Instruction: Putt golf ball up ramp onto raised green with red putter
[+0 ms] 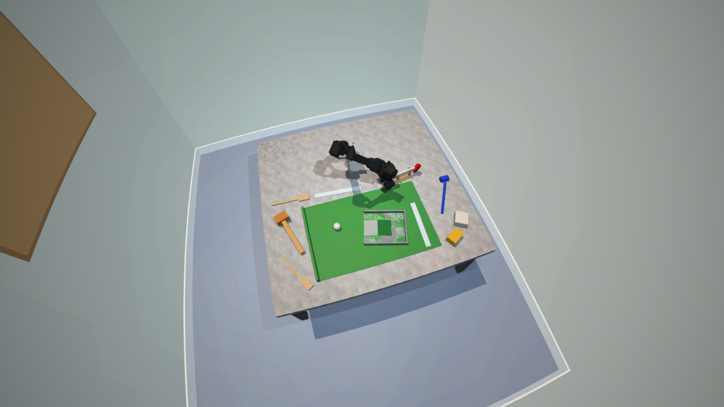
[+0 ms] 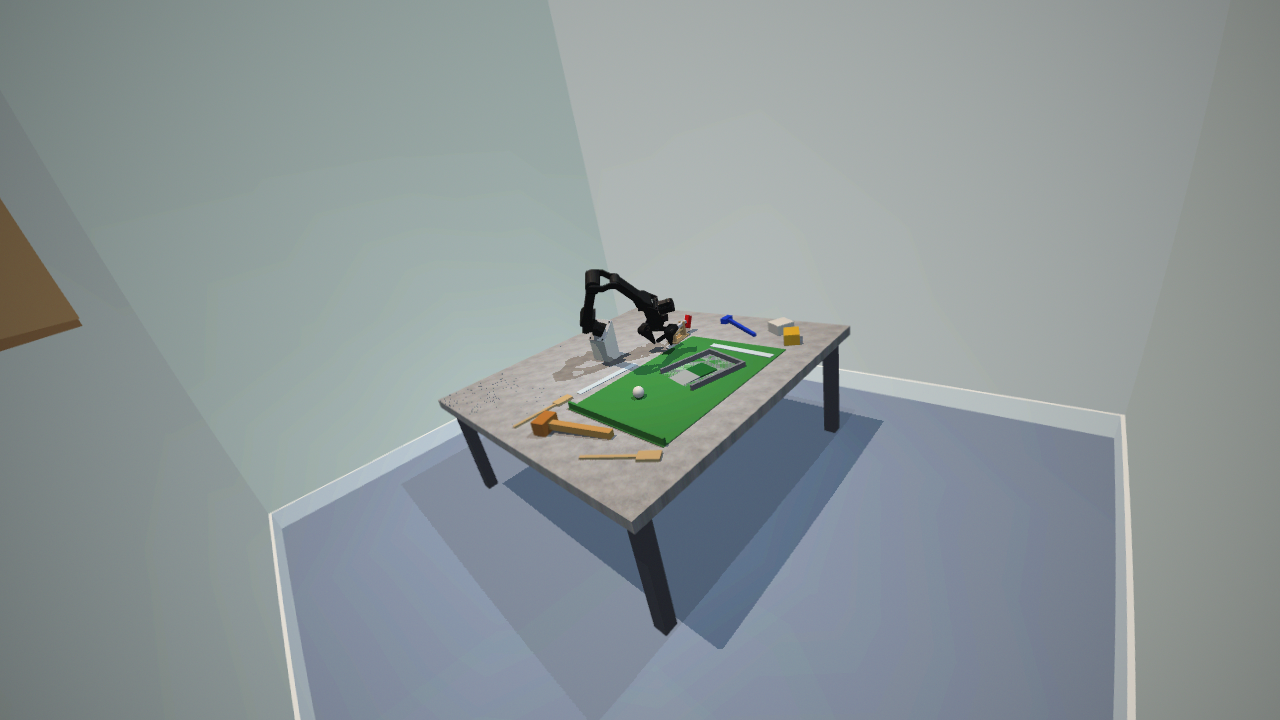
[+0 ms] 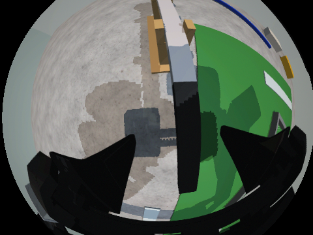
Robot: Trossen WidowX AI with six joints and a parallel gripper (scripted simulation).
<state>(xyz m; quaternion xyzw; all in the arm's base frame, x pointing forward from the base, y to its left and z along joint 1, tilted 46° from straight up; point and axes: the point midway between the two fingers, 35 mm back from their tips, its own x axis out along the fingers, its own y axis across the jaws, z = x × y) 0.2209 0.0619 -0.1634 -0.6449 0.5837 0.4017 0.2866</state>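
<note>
Now: the wooden stand 13 cm to the left of my gripper tip and 2 cm behind it. The rest, counted from my gripper tip: green mat 26 cm ahead, 19 cm to the right, 3 cm below; then blue putter 34 cm to the left, 17 cm ahead, 1 cm below; then white golf ball 37 cm to the right, 22 cm ahead.
</note>
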